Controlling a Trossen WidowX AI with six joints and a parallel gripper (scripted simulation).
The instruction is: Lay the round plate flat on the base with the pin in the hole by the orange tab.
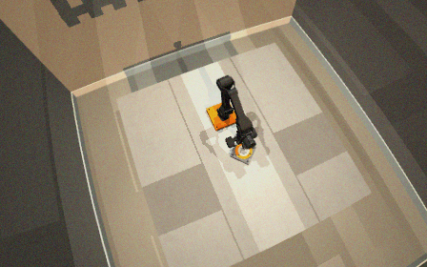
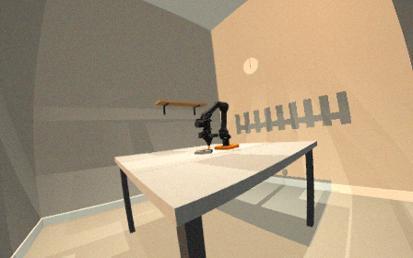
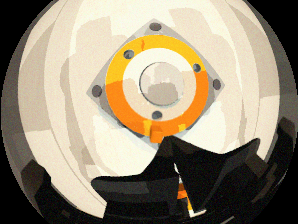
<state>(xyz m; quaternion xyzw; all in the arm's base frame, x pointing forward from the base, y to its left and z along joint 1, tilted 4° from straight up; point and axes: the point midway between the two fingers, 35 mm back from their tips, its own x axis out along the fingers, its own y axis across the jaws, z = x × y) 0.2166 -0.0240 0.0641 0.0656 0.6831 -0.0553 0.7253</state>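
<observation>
Now: the grey square base 50 mm ahead of my gripper tip, 20 mm below it and 10 mm to the right of it.
</observation>
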